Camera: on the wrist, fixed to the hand. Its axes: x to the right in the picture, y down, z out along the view.
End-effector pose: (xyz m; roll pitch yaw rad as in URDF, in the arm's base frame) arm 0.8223 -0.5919 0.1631 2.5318 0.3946 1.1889
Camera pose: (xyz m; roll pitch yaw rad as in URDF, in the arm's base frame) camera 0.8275 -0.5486 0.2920 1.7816 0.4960 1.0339
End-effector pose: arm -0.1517 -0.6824 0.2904 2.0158 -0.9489 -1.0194
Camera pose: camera -0.1375 -0.5594 0.3470 1.5561 -0.9049 -1.2982
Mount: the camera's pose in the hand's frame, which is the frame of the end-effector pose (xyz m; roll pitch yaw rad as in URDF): -0.0107 0.0682 -0.1173 -0.6875 -0.1648 0.0517
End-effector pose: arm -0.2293 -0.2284 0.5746 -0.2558 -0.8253 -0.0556
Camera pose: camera -0.1386 -0.1971 0.4781 -1.0647 -0.9662 0.1049
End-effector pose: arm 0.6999 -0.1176 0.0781 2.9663 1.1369 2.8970
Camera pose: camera 0.6034 -0.0454 0.1414 2.0218 1.2800 2.6185
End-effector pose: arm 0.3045 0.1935 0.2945 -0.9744 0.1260 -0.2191
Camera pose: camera 0.2664 0.1418 0.1745 -1.6410 0.0743 -0.0535
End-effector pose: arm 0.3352 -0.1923 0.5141 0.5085 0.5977 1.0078
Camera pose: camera 0.2110 -0.1705 0.4629 -0.1939 0.4284 0.9689
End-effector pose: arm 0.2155 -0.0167 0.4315 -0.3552 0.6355 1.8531
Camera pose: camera 0.2178 -0.1076 0.3303 -0.9742 0.4952 1.9726
